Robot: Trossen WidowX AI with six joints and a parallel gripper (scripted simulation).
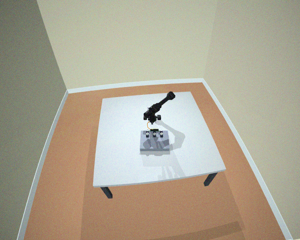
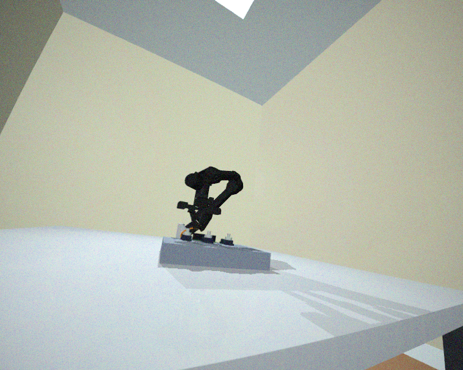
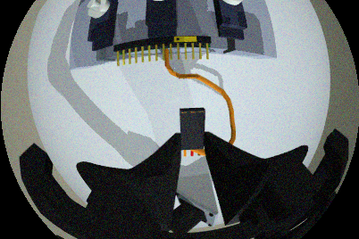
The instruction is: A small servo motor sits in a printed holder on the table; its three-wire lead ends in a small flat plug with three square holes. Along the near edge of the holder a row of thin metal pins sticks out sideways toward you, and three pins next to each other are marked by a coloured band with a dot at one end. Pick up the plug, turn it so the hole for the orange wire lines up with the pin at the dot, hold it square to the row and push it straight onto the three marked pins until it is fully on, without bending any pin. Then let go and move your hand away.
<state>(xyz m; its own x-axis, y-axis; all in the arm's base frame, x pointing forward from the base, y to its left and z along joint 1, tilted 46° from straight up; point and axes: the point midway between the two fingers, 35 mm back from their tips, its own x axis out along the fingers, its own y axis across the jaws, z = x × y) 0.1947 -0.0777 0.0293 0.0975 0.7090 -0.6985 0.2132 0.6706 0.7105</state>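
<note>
Right now my gripper tip is 8 cm short of the yellow band, 2 cm above it and 1 cm to the left of it. Round my gripper tip: grey printed holder 24 cm ahead, 7 cm below, 3 cm to the right; pin strip 8 cm ahead, 3 cm below, 1 cm to the left; servo 13 cm ahead, 4 cm below.
</note>
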